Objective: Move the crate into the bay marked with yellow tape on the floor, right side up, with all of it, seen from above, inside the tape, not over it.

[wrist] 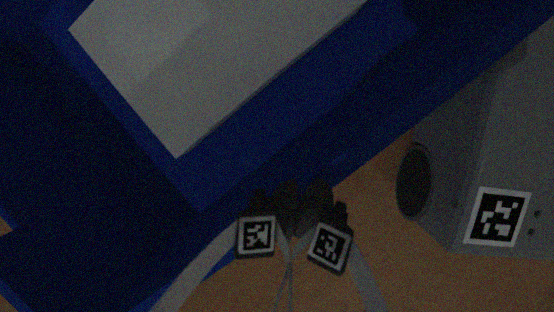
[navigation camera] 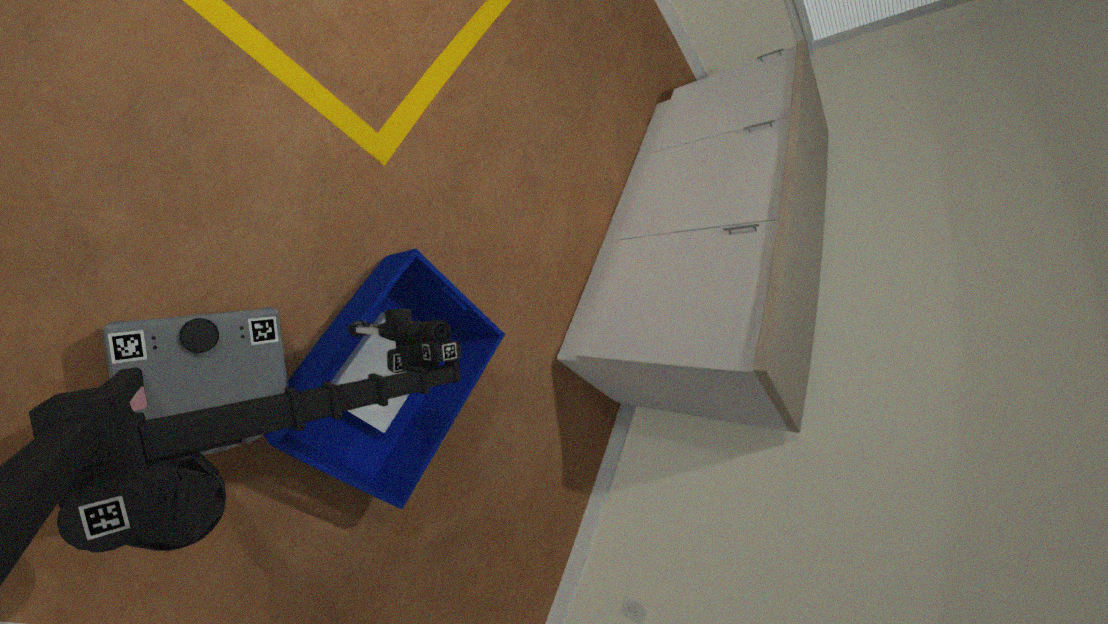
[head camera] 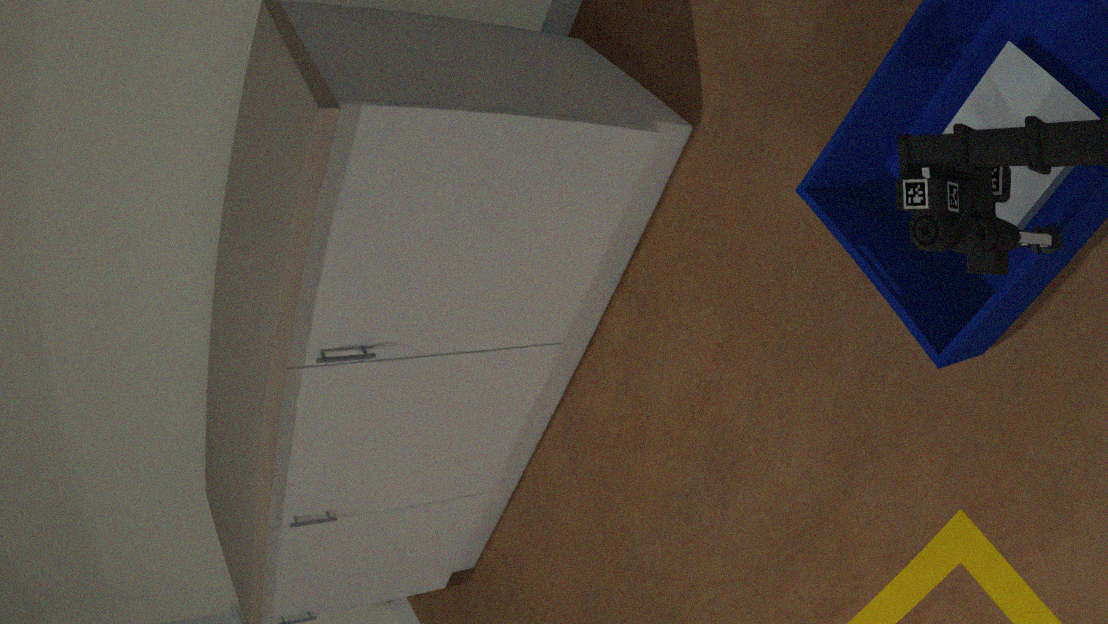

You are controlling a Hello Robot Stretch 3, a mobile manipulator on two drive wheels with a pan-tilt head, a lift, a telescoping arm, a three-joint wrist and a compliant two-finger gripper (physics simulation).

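Note:
There's a blue crate (navigation camera: 388, 466) (wrist: 102, 209) here, and a white cabinet with handles (head camera: 425, 218) (navigation camera: 702, 300). I can see my gripper (head camera: 1048, 240) (navigation camera: 356, 328) as well.

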